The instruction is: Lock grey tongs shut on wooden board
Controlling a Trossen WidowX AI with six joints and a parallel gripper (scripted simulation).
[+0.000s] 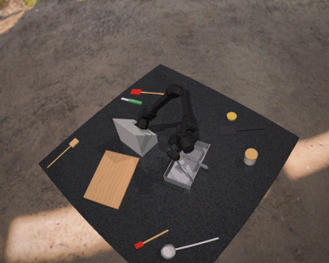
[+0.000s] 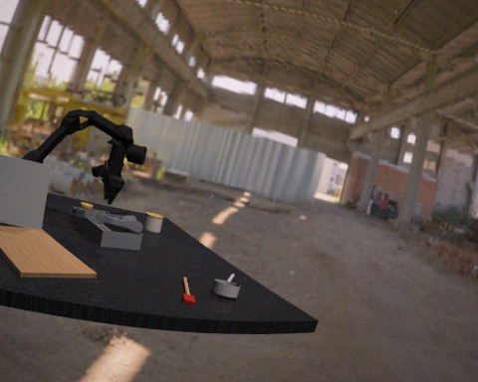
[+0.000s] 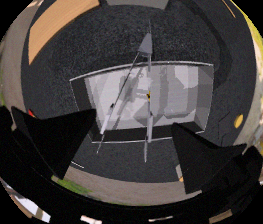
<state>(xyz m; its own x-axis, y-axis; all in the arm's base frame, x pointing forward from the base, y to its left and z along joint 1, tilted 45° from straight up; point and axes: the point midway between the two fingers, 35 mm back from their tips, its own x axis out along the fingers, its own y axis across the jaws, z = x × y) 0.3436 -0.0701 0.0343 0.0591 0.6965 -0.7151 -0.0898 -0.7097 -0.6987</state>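
The thin grey arm is 2 cm ahead of my gripper tip, 4 cm to the right of it and 6 cm below it. From my gripper tip the other things lie so: grey roasting tin 1 cm ahead, 2 cm to the left, 10 cm below; black spatula 14 cm ahead, 43 cm to the left, 13 cm below; wooden board 30 cm behind, 33 cm to the right, 12 cm below.
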